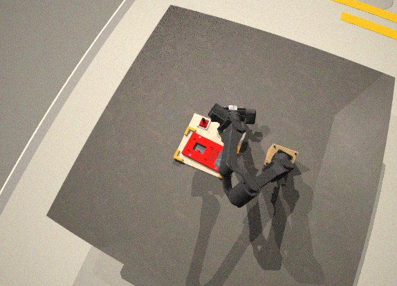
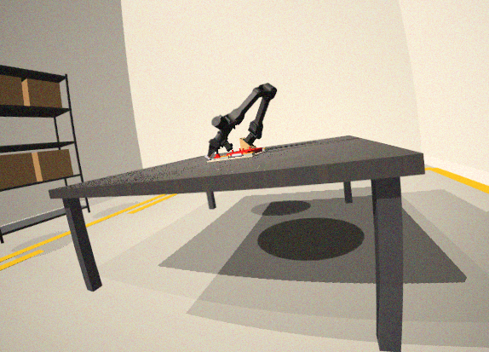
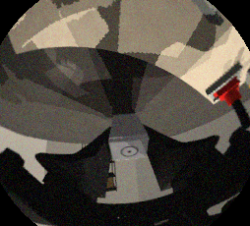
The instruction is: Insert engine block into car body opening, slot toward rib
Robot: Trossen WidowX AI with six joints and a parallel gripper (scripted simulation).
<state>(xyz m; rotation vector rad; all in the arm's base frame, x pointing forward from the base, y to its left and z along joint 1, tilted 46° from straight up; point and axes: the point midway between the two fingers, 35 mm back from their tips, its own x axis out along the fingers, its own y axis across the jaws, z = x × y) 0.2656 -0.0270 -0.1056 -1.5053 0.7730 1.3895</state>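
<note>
My gripper tip is now 10 mm past the engine block, 10 mm to the right of it and 10 mm below it.
</note>
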